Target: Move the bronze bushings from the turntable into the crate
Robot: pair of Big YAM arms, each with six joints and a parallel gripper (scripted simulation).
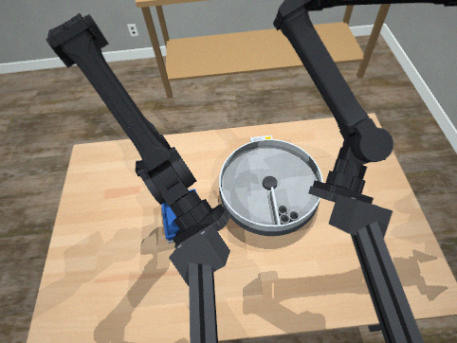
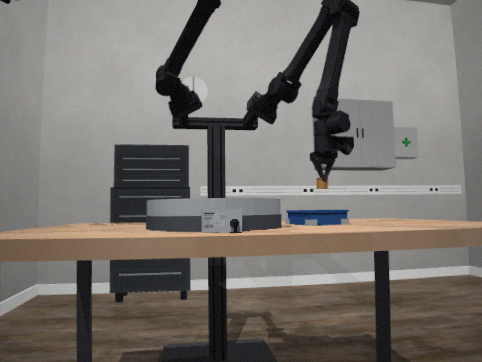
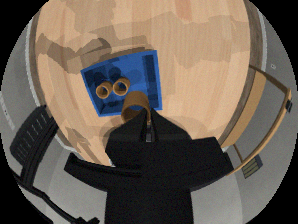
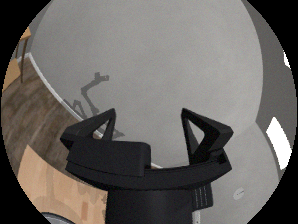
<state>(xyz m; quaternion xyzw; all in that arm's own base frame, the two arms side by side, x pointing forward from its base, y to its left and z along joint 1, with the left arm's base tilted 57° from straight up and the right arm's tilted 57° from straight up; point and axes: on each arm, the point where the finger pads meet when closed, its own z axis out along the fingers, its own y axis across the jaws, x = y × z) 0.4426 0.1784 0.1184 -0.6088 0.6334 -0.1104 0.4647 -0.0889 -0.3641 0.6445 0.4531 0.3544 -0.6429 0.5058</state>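
Right now the blue crate is 140 mm below my left hand and 70 mm behind it.
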